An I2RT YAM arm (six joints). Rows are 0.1 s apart.
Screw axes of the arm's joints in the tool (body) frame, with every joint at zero. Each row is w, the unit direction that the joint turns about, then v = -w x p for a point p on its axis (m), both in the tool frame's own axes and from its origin. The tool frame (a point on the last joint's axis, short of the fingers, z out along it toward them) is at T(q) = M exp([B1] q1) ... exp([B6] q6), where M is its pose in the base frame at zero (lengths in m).
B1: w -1 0 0 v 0 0.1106 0
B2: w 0 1 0 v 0.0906 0 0.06
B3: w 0 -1 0 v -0.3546 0 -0.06
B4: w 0 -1 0 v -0.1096 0 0
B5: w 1 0 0 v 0 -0.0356 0
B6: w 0 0 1 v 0 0 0
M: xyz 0.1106 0 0.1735 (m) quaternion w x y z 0.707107 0 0.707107 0
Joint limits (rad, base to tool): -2.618..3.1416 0..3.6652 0..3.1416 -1.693..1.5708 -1.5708..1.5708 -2.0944..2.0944
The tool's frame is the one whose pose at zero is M.
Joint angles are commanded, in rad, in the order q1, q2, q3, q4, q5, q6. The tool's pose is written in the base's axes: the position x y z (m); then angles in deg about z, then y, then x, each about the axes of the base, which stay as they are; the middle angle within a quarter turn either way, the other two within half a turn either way. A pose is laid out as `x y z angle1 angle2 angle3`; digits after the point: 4 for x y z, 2 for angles.
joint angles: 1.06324 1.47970 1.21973 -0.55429 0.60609 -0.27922
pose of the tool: 0.1728 0.2690 0.2963 107.79 50.54 -160.12
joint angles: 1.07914 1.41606 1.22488 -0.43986 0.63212 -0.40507
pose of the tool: 0.1669 0.2670 0.3261 96.61 55.93 -148.18
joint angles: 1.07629 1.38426 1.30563 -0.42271 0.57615 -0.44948
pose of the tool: 0.1647 0.2646 0.3636 88.29 55.95 -136.03
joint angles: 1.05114 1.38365 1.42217 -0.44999 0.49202 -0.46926
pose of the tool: 0.1685 0.2607 0.4001 82.97 54.21 -127.07
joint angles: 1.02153 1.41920 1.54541 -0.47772 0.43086 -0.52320
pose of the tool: 0.1774 0.2613 0.4282 77.52 53.28 -121.55
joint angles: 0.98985 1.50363 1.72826 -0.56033 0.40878 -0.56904
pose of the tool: 0.1921 0.2668 0.4548 75.26 53.88 -120.85
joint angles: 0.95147 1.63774 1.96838 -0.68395 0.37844 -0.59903
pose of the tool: 0.2141 0.2777 0.4761 75.56 53.80 -122.98
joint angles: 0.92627 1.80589 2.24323 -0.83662 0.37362 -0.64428
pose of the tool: 0.2367 0.2934 0.4867 76.39 53.82 -127.81
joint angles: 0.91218 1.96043 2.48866 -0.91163 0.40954 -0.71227
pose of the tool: 0.2564 0.3081 0.4931 73.82 56.67 -128.65
